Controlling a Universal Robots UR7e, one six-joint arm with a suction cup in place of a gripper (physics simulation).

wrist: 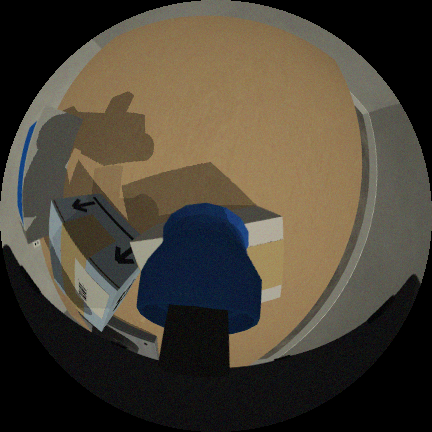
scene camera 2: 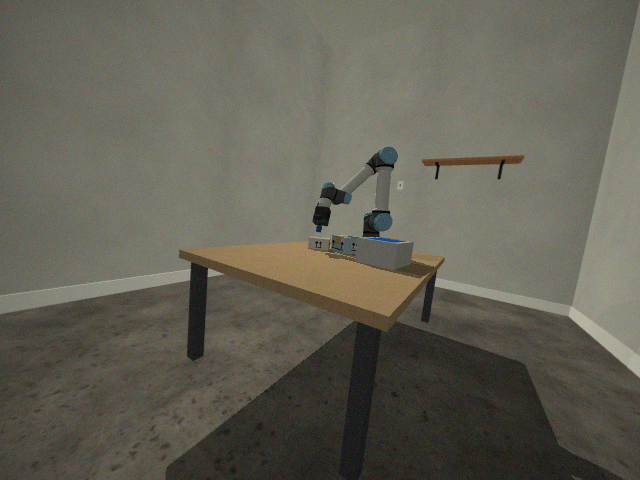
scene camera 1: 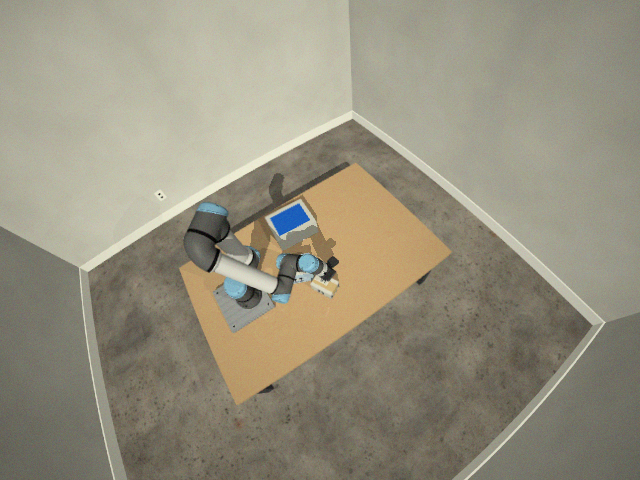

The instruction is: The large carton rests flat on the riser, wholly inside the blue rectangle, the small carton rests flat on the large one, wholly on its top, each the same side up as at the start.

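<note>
A carton with a tan and white top (scene camera 1: 327, 288) (scene camera 2: 318, 244) (wrist: 268, 250) lies flat on the wooden table (scene camera 1: 371, 232) (scene camera 2: 310, 278) (wrist: 241, 100). My suction cup (scene camera 1: 330, 265) (scene camera 2: 318, 228) (wrist: 199, 257) hangs a little above it, apart from it and holding nothing. A second carton with black arrows (scene camera 2: 343, 245) (wrist: 95, 257) stands on the table between the first carton and the riser and looks somewhat wider; the arm hides it in scene camera 1. The grey riser (scene camera 1: 299, 238) (scene camera 2: 385, 253) (wrist: 44, 173) carries the blue rectangle (scene camera 1: 289, 219) (scene camera 2: 388, 239) (wrist: 24, 160), which is bare.
The arm's grey base plate (scene camera 1: 243, 310) sits near the table's left edge, behind the cartons. A wooden wall shelf (scene camera 2: 472, 160) hangs far behind the table. The table edge runs close to the right of the cartons in the wrist view.
</note>
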